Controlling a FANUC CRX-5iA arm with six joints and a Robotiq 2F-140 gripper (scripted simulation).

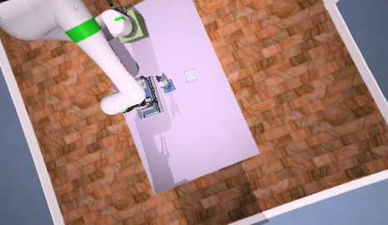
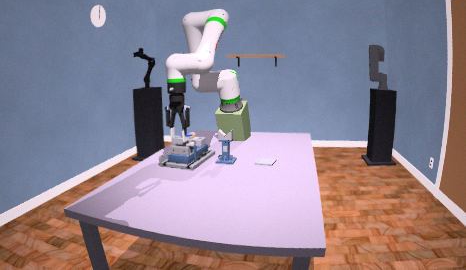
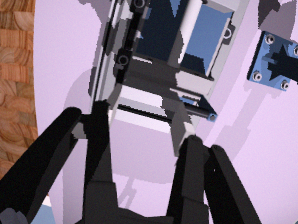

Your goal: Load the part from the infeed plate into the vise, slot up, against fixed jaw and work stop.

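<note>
My hand is 2 cm above the part. The rest, counted from my hand: air cylinder rod 8 cm behind, 3 cm to the left, 7 cm below.
</note>
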